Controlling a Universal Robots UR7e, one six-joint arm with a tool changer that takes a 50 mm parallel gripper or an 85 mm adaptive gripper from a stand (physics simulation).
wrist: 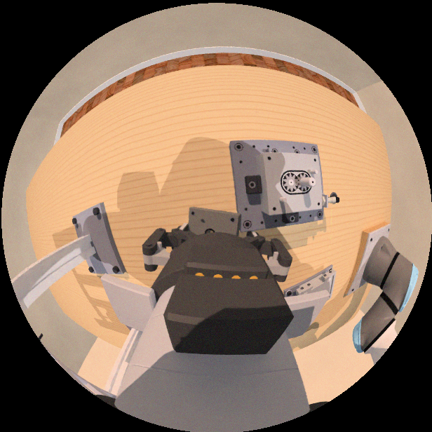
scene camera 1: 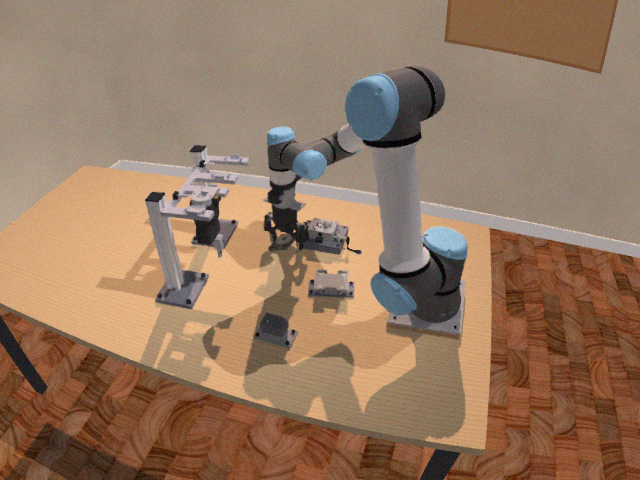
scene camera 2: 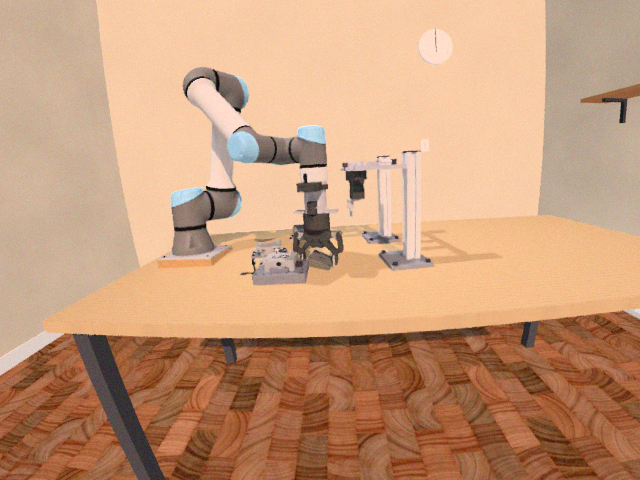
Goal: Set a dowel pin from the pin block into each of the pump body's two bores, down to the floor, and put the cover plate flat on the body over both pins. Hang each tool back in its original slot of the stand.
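Places are measured from the arm's base along level axes (x left, y ahead, z down), in metres.
Pixels of known places: arm's base at its link origin: (scene camera 1: 433, 301) (scene camera 2: 193, 251).
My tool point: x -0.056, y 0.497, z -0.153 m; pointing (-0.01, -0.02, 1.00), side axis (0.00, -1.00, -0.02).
Note:
For each thing: its middle in the pictures, then the offset to it from my tool point. "pt": a spot on its surface instead.
- cover plate at the middle of its body: (scene camera 2: 321, 259) (scene camera 1: 283, 241) dx +0.004, dy +0.006, dz +0.160 m
- pump body at the middle of its body: (scene camera 2: 280, 258) (scene camera 1: 322, 226) dx -0.084, dy -0.087, dz +0.127 m
- light fixture at the middle of its body: (scene camera 1: 331, 284) (scene camera 2: 269, 249) dx +0.111, dy -0.212, dz +0.160 m
- dark block at the middle of its body: (scene camera 1: 271, 329) dx +0.350, dy -0.166, dz +0.138 m
- thin handle at a spot on its surface: (scene camera 1: 355, 250) pt dx -0.076, dy -0.204, dz +0.173 m
My gripper (scene camera 1: 285, 244) (scene camera 2: 320, 261) (wrist: 215, 264), the adaptive one, points down and is open, its fingers on either side of the cover plate (scene camera 1: 283, 239) (scene camera 2: 321, 258) (wrist: 215, 219). The dark grey plate looks tilted; the gripper body hides part of it in the wrist view. Beside it, the pump body (scene camera 1: 328, 227) (scene camera 2: 278, 261) (wrist: 274, 170) sits on a grey base. In the wrist view two light pins stand on its top: one pin (wrist: 283, 204) near the lower left, another pin (wrist: 313, 172) near the upper right, with two gears between them. Their depth cannot be told.
The tool stand (scene camera 1: 165, 242) (scene camera 2: 412, 206) carries the parallel gripper (scene camera 1: 206, 227) (scene camera 2: 356, 184) on an arm. A light fixture (scene camera 1: 331, 282) and a dark block (scene camera 1: 273, 325) on a small base stand nearer scene camera 1. A thin handle (scene camera 1: 355, 250) juts from the pump base.

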